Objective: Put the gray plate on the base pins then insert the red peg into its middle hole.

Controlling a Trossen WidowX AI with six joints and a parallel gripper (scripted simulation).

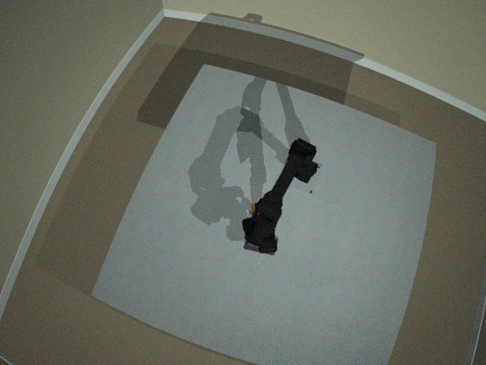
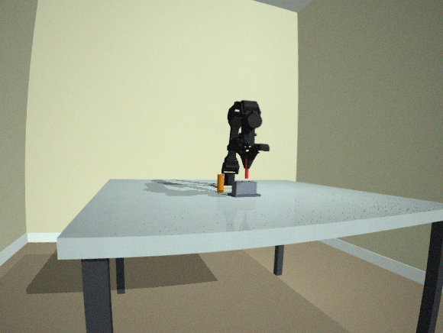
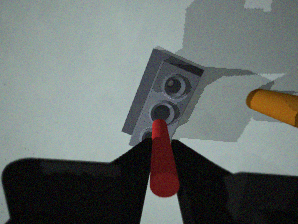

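Right now my gripper tip is 1 cm to the left of the gray plate and 7 cm above it. From my gripper tip the other things lie so: red peg (right at my gripper tip); then orange cylinder (10 cm behind, 9 cm to the right, 7 cm below); then dark flat base (1 cm to the right, 10 cm below).
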